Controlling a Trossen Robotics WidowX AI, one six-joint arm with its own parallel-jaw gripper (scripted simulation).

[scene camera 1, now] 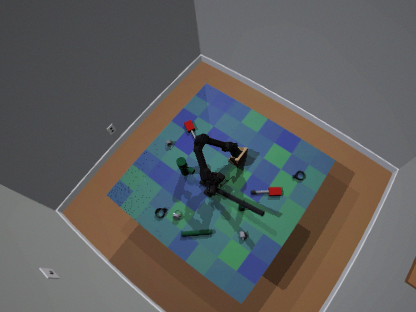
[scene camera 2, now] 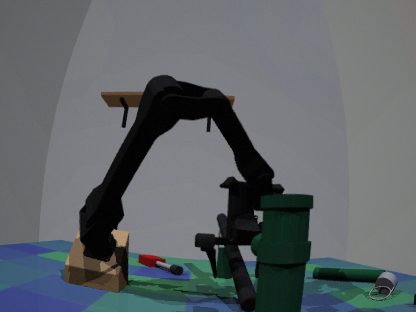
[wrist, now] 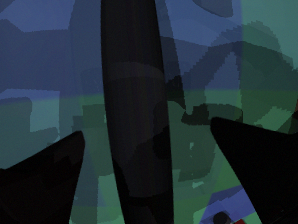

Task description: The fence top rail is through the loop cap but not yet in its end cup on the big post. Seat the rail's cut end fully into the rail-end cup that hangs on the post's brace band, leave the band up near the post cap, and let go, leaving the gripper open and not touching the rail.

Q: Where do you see a top rail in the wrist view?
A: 133, 77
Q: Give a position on a green tube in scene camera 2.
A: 343, 274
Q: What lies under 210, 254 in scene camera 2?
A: The gripper.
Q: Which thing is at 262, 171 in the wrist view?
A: The gripper.
